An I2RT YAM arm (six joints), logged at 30 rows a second.
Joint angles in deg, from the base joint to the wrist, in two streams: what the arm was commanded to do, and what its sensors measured. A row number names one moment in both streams.
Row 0, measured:
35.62 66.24 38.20 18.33 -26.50 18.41
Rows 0 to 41, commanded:
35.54 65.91 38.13 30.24 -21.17 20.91
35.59 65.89 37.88 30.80 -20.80 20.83
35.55 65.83 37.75 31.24 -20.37 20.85
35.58 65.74 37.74 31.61 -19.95 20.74
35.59 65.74 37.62 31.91 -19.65 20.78
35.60 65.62 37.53 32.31 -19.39 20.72
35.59 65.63 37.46 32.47 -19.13 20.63
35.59 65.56 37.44 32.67 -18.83 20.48
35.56 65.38 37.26 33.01 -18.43 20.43
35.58 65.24 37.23 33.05 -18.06 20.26
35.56 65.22 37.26 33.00 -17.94 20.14
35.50 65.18 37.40 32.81 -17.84 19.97
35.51 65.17 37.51 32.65 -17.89 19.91
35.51 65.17 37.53 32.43 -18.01 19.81
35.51 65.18 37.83 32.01 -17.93 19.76
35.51 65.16 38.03 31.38 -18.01 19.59
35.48 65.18 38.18 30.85 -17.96 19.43
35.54 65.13 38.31 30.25 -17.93 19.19
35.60 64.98 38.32 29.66 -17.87 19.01
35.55 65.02 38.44 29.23 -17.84 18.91
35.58 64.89 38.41 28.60 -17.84 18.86
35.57 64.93 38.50 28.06 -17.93 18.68
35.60 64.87 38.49 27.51 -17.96 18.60
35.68 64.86 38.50 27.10 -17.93 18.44
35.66 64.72 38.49 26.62 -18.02 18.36
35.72 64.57 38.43 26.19 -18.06 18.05
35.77 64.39 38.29 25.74 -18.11 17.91
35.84 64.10 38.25 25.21 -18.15 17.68
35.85 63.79 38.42 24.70 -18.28 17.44
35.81 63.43 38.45 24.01 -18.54 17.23
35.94 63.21 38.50 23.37 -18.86 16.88
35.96 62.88 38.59 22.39 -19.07 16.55
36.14 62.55 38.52 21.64 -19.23 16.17
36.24 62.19 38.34 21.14 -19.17 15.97
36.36 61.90 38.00 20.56 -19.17 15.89
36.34 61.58 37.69 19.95 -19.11 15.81
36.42 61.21 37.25 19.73 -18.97 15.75
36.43 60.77 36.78 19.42 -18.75 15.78
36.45 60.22 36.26 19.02 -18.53 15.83
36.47 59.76 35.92 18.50 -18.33 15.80
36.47 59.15 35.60 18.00 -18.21 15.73
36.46 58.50 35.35 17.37 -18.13 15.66
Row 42, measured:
36.14 61.23 35.81 17.67 -20.01 16.45
